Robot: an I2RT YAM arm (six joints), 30 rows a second.
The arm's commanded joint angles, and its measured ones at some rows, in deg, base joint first. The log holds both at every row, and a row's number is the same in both.
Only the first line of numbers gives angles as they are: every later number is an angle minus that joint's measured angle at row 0.
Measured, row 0:
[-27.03 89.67 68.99 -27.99 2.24 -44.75]
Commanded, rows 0 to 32:
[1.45 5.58 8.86 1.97 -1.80 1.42]
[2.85 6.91 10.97 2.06 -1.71 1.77]
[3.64 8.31 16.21 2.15 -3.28 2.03]
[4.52 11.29 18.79 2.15 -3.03 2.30]
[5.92 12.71 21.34 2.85 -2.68 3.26]
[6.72 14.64 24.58 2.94 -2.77 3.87]
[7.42 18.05 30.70 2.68 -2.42 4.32]
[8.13 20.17 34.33 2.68 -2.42 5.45]
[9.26 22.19 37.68 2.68 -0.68 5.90]
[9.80 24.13 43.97 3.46 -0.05 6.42]
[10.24 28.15 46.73 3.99 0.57 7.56]
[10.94 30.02 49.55 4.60 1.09 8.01]
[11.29 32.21 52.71 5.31 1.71 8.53]
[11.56 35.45 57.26 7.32 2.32 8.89]
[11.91 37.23 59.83 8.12 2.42 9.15]
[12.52 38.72 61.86 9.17 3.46 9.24]
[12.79 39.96 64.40 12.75 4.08 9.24]
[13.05 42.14 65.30 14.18 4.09 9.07]
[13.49 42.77 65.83 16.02 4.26 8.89]
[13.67 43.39 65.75 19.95 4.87 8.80]
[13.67 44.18 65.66 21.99 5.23 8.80]
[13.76 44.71 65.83 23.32 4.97 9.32]
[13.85 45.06 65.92 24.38 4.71 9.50]
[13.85 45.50 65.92 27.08 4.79 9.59]
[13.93 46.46 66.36 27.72 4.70 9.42]
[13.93 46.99 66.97 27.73 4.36 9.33]
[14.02 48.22 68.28 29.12 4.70 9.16]
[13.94 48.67 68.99 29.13 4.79 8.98]
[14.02 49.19 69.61 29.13 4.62 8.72]
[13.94 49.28 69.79 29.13 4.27 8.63]
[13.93 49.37 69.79 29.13 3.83 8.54]
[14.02 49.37 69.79 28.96 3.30 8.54]
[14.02 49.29 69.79 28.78 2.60 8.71]
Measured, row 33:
[13.56 50.09 66.16 23.54 3.98 7.80]
